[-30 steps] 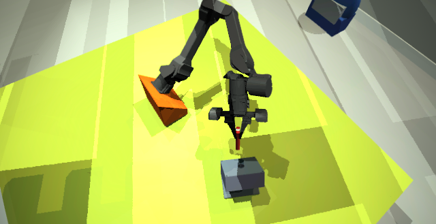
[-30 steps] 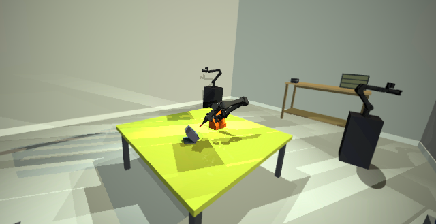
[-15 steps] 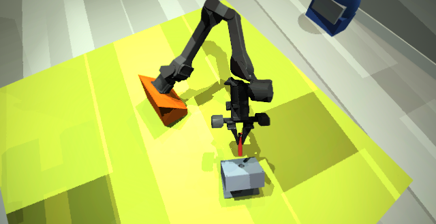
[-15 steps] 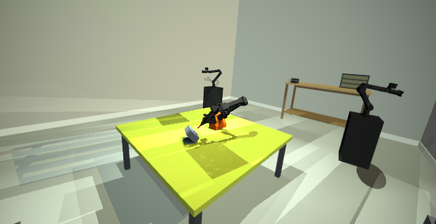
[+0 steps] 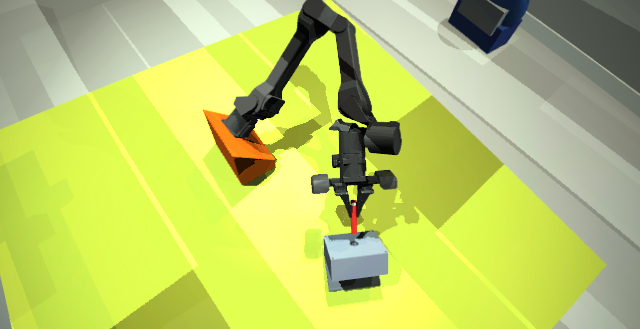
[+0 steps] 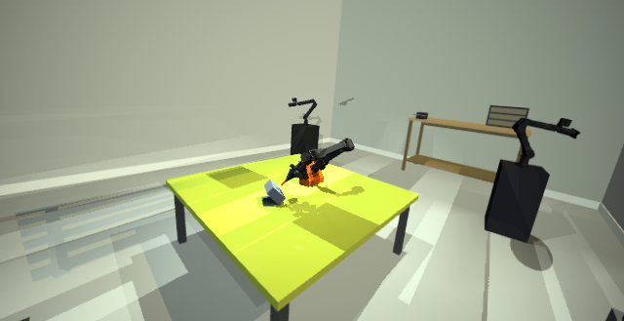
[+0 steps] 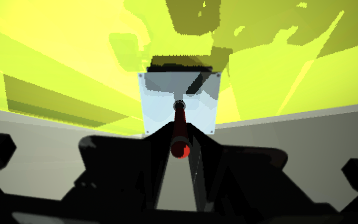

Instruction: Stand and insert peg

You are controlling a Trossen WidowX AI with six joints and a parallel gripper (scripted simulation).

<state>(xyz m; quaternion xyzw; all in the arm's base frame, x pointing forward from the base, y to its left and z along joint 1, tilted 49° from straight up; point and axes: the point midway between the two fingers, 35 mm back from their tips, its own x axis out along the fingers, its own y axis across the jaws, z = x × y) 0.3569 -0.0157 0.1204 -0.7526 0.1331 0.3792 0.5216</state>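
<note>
Right now my gripper tip is 7 cm above the grey sloped panel, 6 cm short of it and 4 cm to the left of it. Also, from my gripper tip: red peg: 1 cm to the left, 1 cm behind, 1 cm above.
</note>
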